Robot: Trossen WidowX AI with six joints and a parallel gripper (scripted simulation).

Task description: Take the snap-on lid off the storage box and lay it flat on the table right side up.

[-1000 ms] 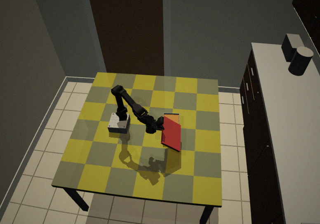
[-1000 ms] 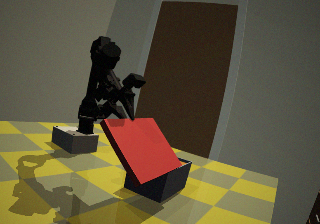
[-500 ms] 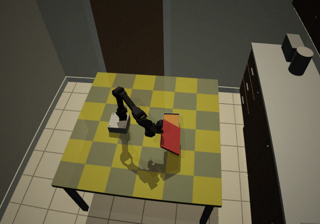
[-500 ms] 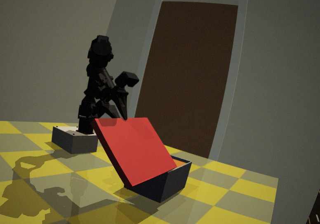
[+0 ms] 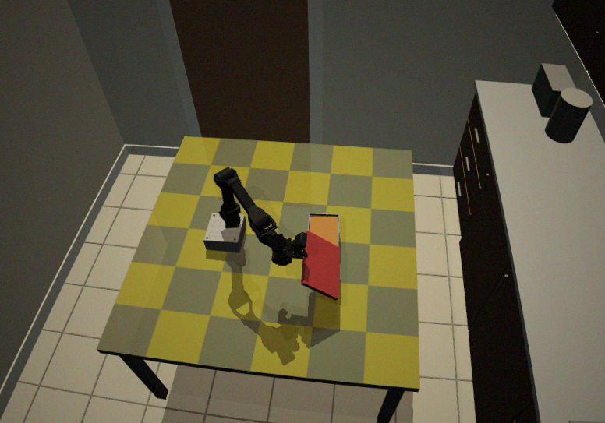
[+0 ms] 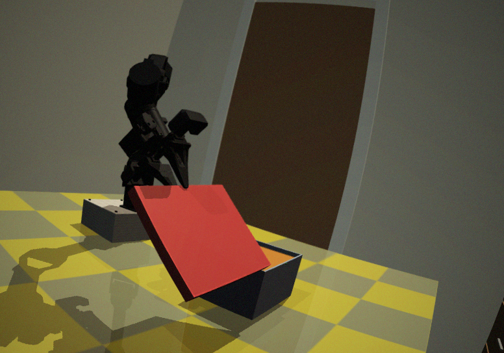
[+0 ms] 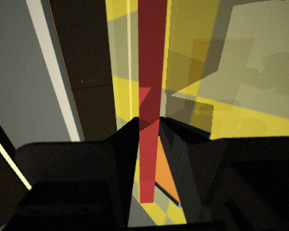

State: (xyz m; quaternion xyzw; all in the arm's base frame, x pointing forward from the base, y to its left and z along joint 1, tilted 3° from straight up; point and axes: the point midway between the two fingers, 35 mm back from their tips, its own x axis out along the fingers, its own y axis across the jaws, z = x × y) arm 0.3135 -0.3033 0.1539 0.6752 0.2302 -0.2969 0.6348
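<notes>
Right now my gripper tip is 6 cm short of the red lid, 5 cm above it and 1 cm to the left of it. Round my gripper tip: storage box 21 cm to the left, 18 cm below, 8 cm ahead.
</notes>
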